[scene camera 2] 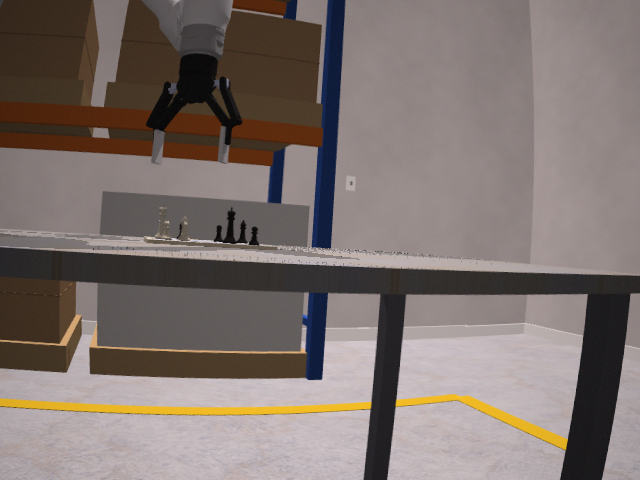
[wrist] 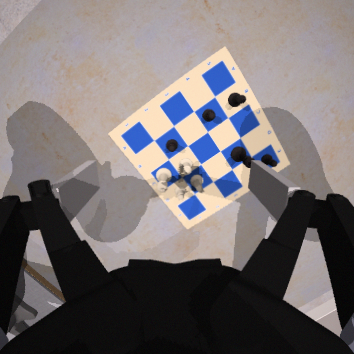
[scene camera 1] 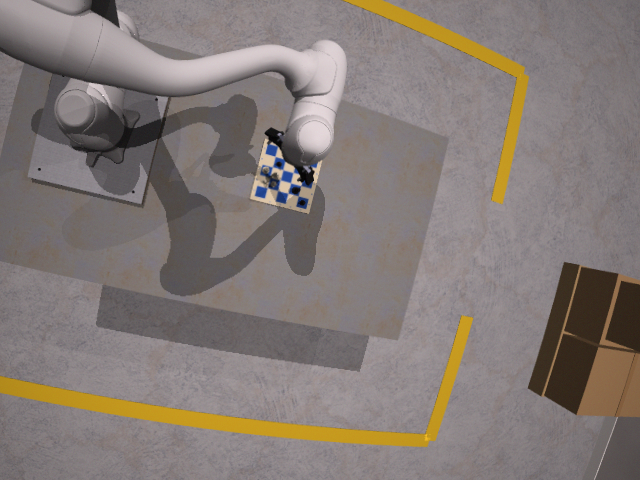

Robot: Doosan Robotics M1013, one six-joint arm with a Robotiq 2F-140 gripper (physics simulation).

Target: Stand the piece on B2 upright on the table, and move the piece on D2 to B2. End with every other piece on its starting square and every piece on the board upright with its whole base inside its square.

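Frame: origin at the arm's base, x up, y ahead, z left, level; centimetres.
Seen in the pictures: gripper, fingertip midpoint: (scene camera 2: 188, 162) (wrist: 173, 173).
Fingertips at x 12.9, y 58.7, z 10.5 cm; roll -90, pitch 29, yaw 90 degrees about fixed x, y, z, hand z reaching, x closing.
A point is followed by its place in that frame.
The chessboard (scene camera 1: 271, 195) {x -1.7, y 59.9, z -0.7 cm} (scene camera 2: 147, 239) {x -1.8, y 52.7, z 1.0 cm} (wrist: 157, 123) {x -1.6, y 58.2, z 14.5 cm} lies on the table. A small black piece (scene camera 1: 279, 163) {x 1.4, y 58.3, z 10.4 cm} (wrist: 172, 145) {x 1.3, y 58.8, z 10.9 cm} stands on blue square B2, seemingly upright. A pale piece (scene camera 1: 273, 182) {x 1.5, y 58.7, z 3.5 cm} (wrist: 196, 181) {x 0.9, y 59.3, z 4.0 cm} is on blue square D2, close to other pale pieces; their heads and shadows overlap there. My gripper (scene camera 2: 190, 163) {x 12.9, y 58.7, z 10.5 cm} (wrist: 173, 173) {x 12.9, y 58.7, z 10.5 cm} is open and empty, high above the board with its fingers wide apart. In the first scene view the arm and gripper cover part of the board.
Pale pieces stand near C1 (wrist: 163, 175) {x 0.4, y 55.2, z 7.3 cm} and C2 (wrist: 185, 166) {x 1.4, y 59.0, z 7.2 cm}. Black pieces stand on B4 (wrist: 209, 115) {x 1.4, y 65.4, z 12.1 cm}, B5 (wrist: 235, 99) {x 0.2, y 69.9, z 12.2 cm}, D4 (wrist: 238, 153) {x 0.0, y 67.1, z 4.6 cm} and E5 (wrist: 267, 159) {x -0.4, y 71.1, z 1.2 cm}. The table (scene camera 1: 361, 248) {x -2.2, y 98.7, z -7.0 cm} extends around the board; the arm's base plate (scene camera 1: 46, 170) {x 0.1, y -13.6, z -19.5 cm} is to its left.
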